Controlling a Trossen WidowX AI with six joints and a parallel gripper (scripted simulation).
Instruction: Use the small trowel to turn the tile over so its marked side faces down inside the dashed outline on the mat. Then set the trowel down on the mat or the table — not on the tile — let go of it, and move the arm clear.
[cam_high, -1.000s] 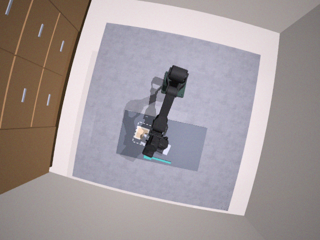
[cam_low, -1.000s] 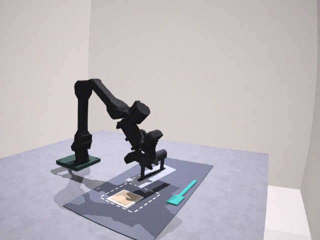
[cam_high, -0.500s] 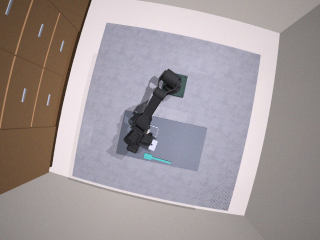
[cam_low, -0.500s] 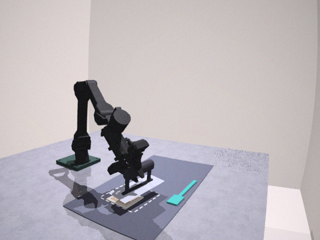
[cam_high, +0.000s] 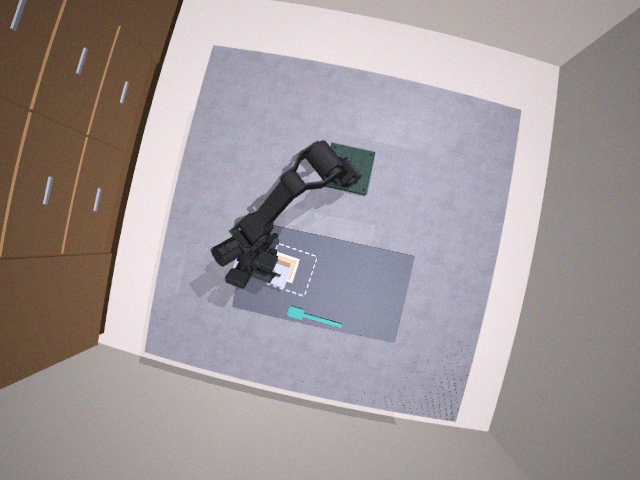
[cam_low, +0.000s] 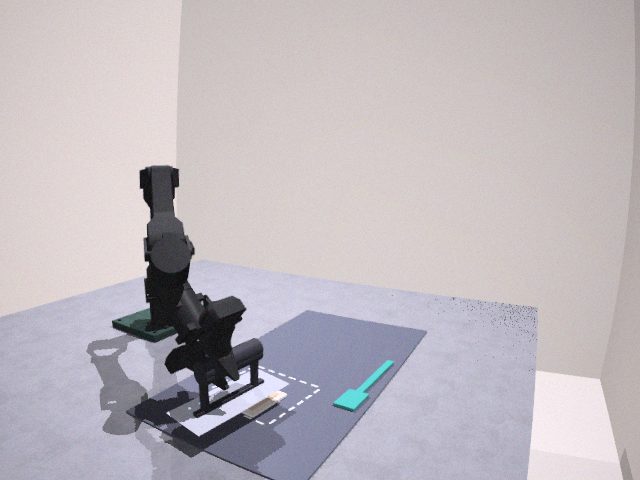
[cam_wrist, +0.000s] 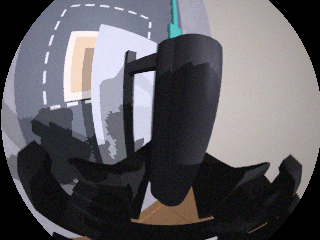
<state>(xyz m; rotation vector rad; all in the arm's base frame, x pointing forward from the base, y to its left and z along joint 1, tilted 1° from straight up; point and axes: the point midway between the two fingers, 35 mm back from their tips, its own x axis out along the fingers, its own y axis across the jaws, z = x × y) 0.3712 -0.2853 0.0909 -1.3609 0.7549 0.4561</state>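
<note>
My gripper tip is now 22 cm to the right of the teal trowel, 14 cm short of it and 8 cm above it. Also, from my gripper tip: grey mat 25 cm to the left, 11 cm below; tile 10 cm to the left, 8 cm below, 3 cm behind.
</note>
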